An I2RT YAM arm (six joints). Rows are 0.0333 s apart.
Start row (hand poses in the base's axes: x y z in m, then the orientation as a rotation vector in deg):
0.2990, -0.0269, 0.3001, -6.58, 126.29, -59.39
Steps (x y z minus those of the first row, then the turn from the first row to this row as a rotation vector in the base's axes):
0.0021, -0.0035, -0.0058, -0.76, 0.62, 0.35
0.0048, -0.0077, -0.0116, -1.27, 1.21, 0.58
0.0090, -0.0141, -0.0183, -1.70, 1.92, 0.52
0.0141, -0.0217, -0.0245, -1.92, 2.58, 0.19
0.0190, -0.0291, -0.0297, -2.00, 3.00, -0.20
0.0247, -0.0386, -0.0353, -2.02, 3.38, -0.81
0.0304, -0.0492, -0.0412, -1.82, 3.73, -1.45
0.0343, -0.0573, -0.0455, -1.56, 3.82, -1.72
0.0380, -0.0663, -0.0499, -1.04, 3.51, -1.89
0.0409, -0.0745, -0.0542, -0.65, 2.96, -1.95
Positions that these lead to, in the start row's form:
0.3011, -0.0304, 0.2943, -7.64, 126.37, -60.14
0.3038, -0.0346, 0.2885, -8.44, 126.58, -60.67
0.3080, -0.0410, 0.2818, -8.96, 127.01, -61.29
0.3131, -0.0486, 0.2756, -9.07, 127.58, -61.83
0.3180, -0.0560, 0.2704, -8.91, 128.02, -62.20
0.3237, -0.0655, 0.2648, -8.46, 128.52, -62.62
0.3294, -0.0761, 0.2589, -7.85, 129.11, -62.81
0.3333, -0.0842, 0.2546, -7.48, 129.40, -62.68
0.3370, -0.0932, 0.2502, -6.89, 129.43, -62.14
0.3399, -0.1014, 0.2459, -6.34, 129.15, -61.65

